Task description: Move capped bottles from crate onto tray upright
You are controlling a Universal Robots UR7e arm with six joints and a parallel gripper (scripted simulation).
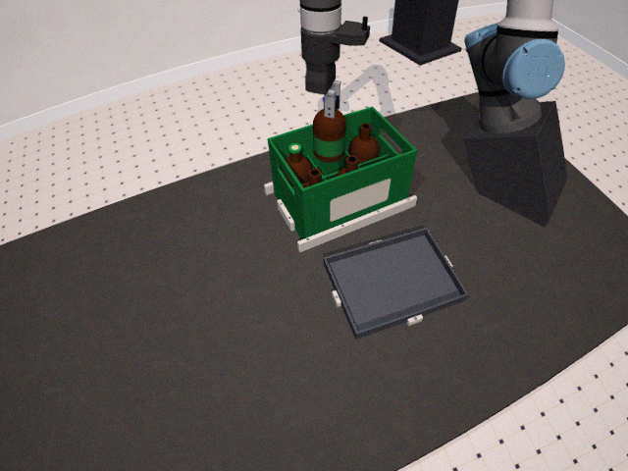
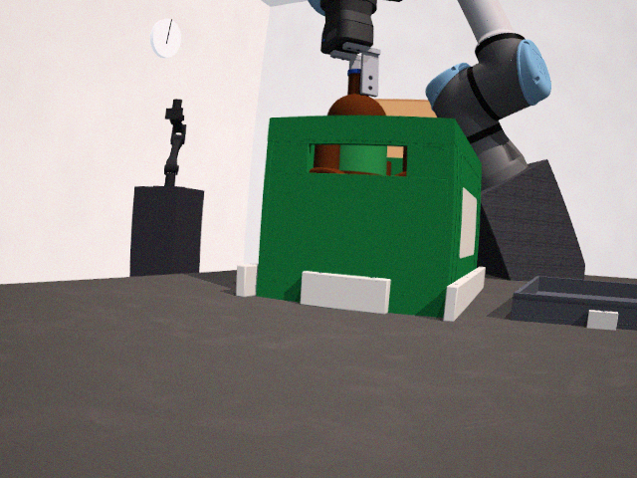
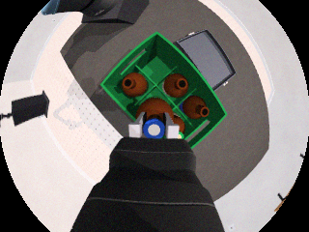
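Right now the blue-capped bottle is 6 cm below my hand. From my hand the other things lie so: crate: 16 cm below, 4 cm to the left, 1 cm ahead; grey tray: 30 cm to the left, 24 cm below, 5 cm ahead; open bottle: 16 cm below, 9 cm behind, 1 cm to the left.
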